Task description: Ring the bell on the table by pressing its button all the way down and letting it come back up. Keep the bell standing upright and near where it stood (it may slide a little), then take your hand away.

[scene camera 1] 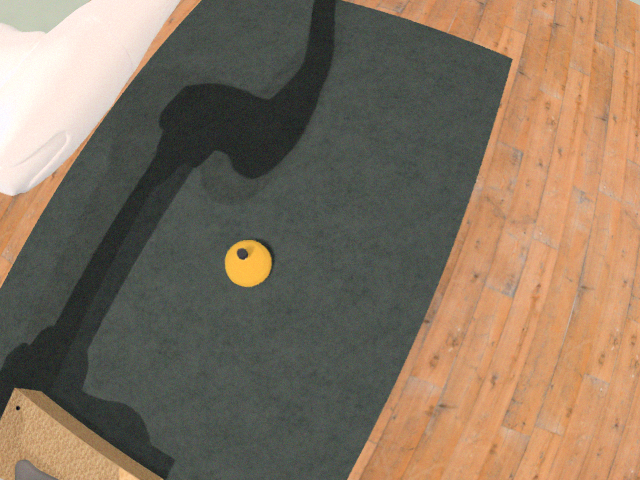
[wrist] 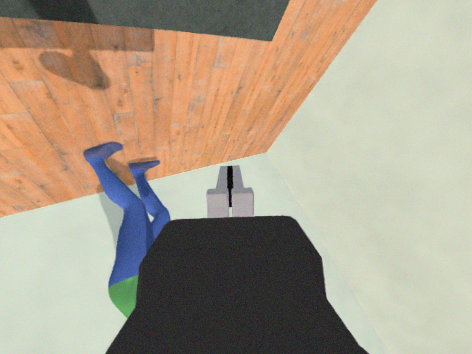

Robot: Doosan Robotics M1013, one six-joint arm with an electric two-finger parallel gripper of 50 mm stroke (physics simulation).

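Frame: origin at the arm's base, x ahead, y left, z up, level; centimetres.
Where they show: gripper, fingertip midpoint: (wrist: pixel 230 178).
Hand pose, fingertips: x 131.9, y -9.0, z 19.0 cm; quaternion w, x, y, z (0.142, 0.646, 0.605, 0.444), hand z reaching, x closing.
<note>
Each offset is from my fingertips to the top centre of the thing. Level surfaces: height alone.
The bell {dx -74.5, dy -12.5, dz -20.1 cm} (scene camera 1: pixel 248 267) is a yellow dome with a small dark button {dx -74.5, dy -12.5, dz -20.1 cm} (scene camera 1: pixel 241 253) on top. It stands upright near the middle of the dark grey-green table top {dz -26.7 cm} (scene camera 1: pixel 361 289) in the scene view; the button shows above the dome. The bell does not show in the wrist view. My gripper (wrist: pixel 230 178) is shut, its two grey fingers together with nothing between them. It points out past the table's edge toward the floor and wall, away from the bell. The gripper itself does not show in the scene view.
A tan box-like object (scene camera 1: pixel 62 439) stands at the lower left corner of the scene view. A white arm part (scene camera 1: pixel 77 67) is at the upper left. The arm's shadow crosses the table's left side. A figure with blue legs (wrist: pixel 132 240) shows in the wrist view.
</note>
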